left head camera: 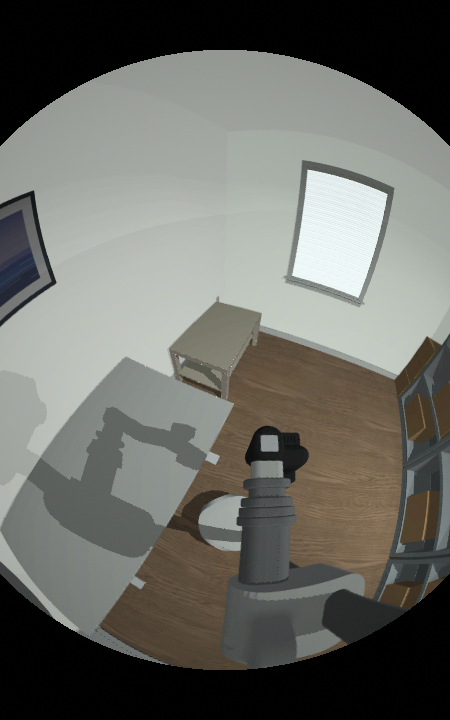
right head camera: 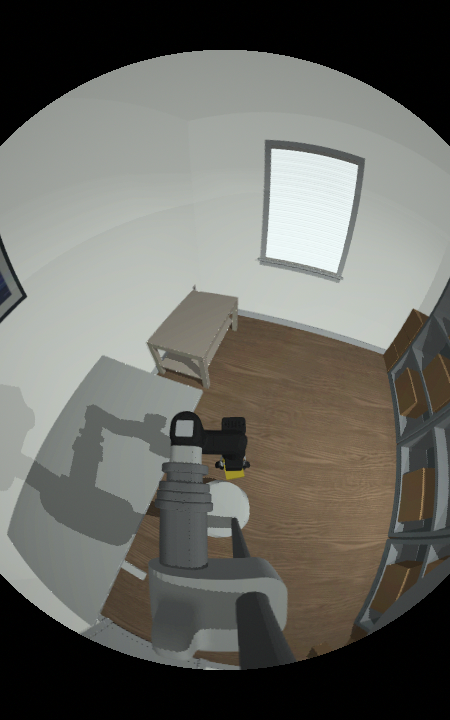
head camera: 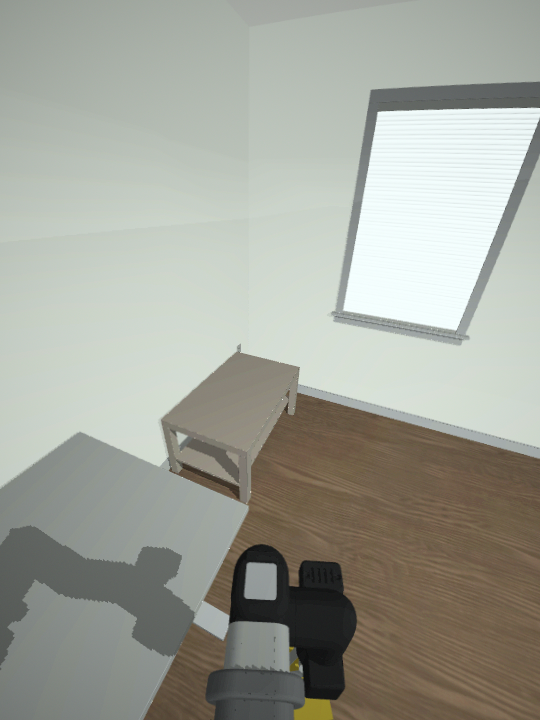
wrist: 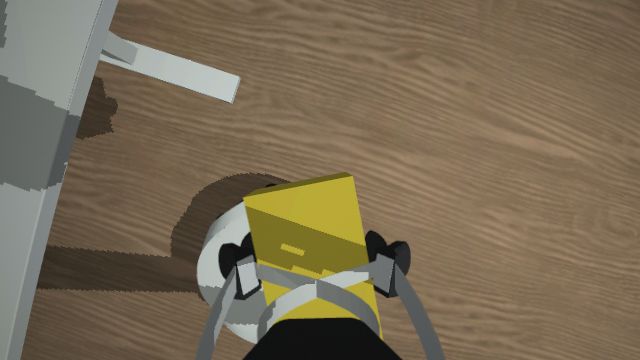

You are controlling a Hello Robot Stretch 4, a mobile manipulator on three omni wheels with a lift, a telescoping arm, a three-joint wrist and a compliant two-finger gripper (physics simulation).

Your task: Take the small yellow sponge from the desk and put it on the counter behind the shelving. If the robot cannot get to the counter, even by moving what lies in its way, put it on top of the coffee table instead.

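Frame: origin at the robot's base, x left, y back, z up, level; metres.
Where they show: gripper, fingertip midpoint: (wrist: 314,251); robot's base, origin of the base link: (left head camera: 229,521) (right head camera: 219,507).
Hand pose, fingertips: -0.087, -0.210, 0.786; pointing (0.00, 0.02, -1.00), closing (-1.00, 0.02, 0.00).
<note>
Things, the pixels of their top centre, and the offset from my fingertips, as dx, dy, dz. "spot": a spot on its surface instead. Level surfaces: height alone.
- yellow sponge, middle of its top: (wrist: 315,272) (head camera: 306,677) (right head camera: 232,463) +0.000, -0.001, +0.049
- desk, its level: dz -0.093
- beige coffee table, its level: dz -0.364
- Grey shelving, surface spot: (right head camera: 394,493) spot: -1.478, +0.452, -0.803
My gripper (wrist: 314,251) (right head camera: 232,465) is shut on the yellow sponge (wrist: 312,220) (right head camera: 234,472), with one fingertip on each side of it. It holds the sponge over the floor, beside the desk. In the head camera view a bit of the sponge (head camera: 313,709) shows behind the arm. The desk (head camera: 191,523) (left head camera: 191,419) (right head camera: 159,387) (wrist: 45,50), a light grey top, is at the left. The beige coffee table (head camera: 232,401) (left head camera: 220,334) (right head camera: 198,321) stands beyond the desk, against the left wall near the corner. The counter does not show in these views.
Grey shelving (left head camera: 403,509) (right head camera: 393,493) with brown boxes (left head camera: 420,517) (right head camera: 416,494) runs along the right side. Brown boxes (left head camera: 416,366) (right head camera: 404,338) are stacked at its far end. A white round base (wrist: 212,270) (left head camera: 220,523) (right head camera: 230,501) is low under the arm. A white desk foot (wrist: 190,77) sticks out over the floor.
</note>
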